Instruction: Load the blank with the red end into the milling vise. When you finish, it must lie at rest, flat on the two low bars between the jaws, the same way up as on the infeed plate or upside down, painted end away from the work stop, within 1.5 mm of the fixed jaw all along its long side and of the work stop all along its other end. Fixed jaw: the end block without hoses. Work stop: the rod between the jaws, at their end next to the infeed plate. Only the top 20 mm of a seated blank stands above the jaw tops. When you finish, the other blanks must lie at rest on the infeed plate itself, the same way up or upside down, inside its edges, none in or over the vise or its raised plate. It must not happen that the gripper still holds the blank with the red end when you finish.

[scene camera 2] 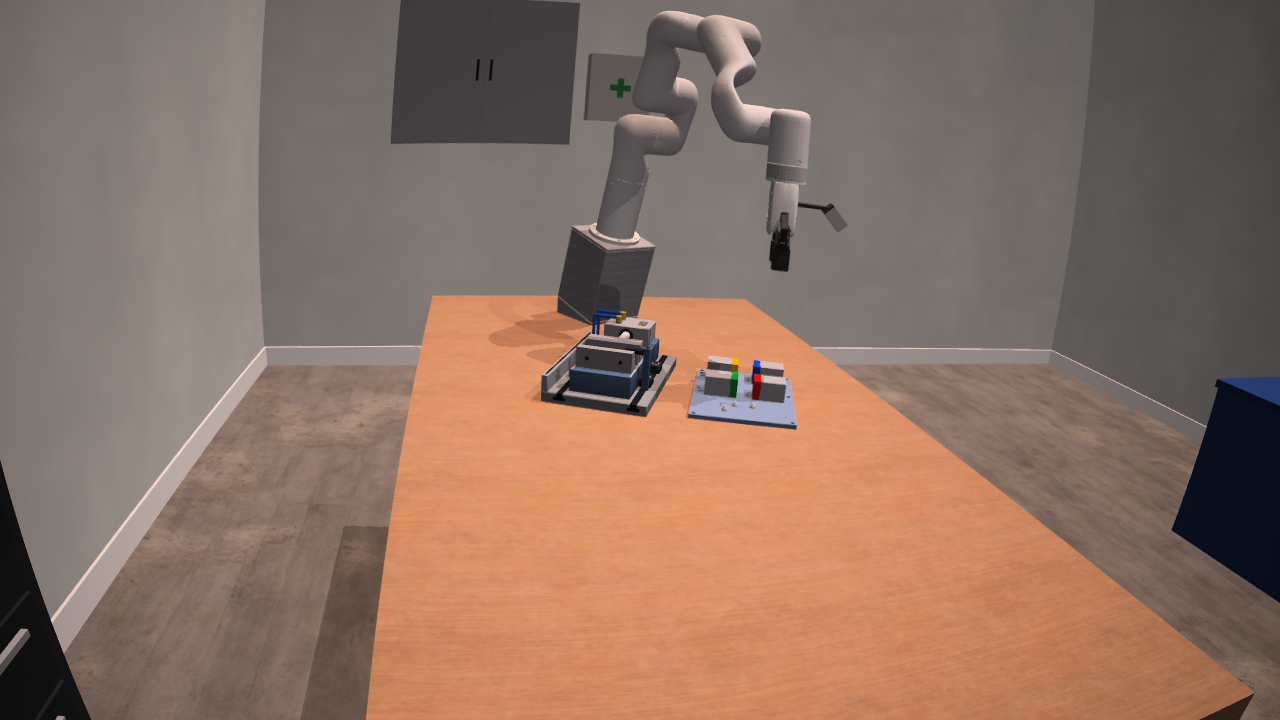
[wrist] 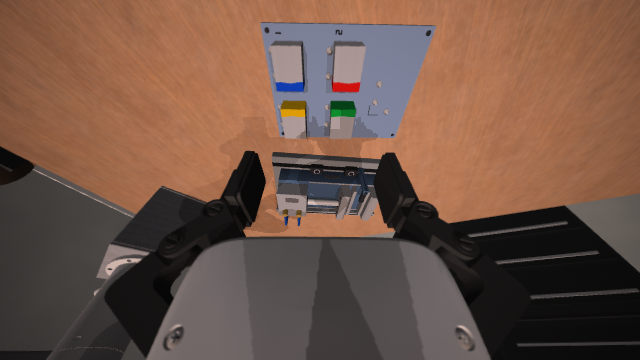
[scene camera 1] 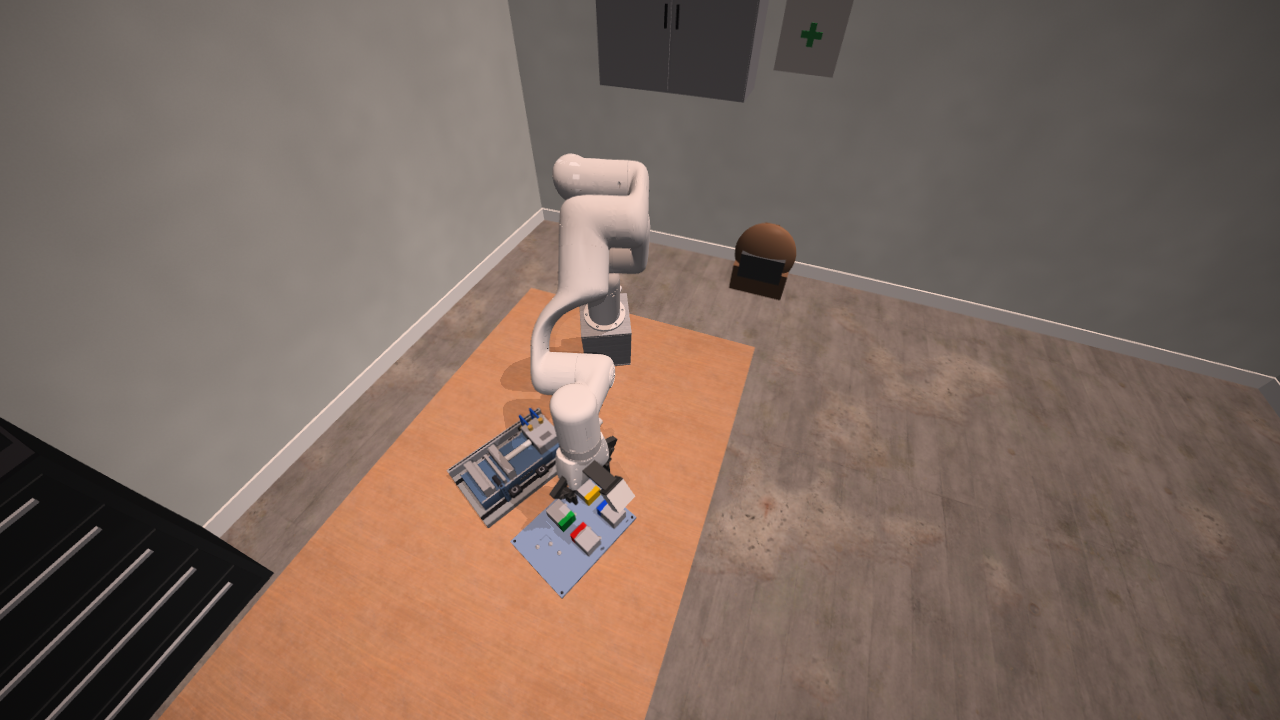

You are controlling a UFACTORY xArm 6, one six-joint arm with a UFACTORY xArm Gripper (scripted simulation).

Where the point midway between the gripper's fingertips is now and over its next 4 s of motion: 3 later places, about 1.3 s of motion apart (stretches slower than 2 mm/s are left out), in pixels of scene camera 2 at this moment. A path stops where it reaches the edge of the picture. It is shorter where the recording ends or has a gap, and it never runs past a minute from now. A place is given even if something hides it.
The gripper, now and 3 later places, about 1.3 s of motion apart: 778,266; 777,293; 769,286; 762,285
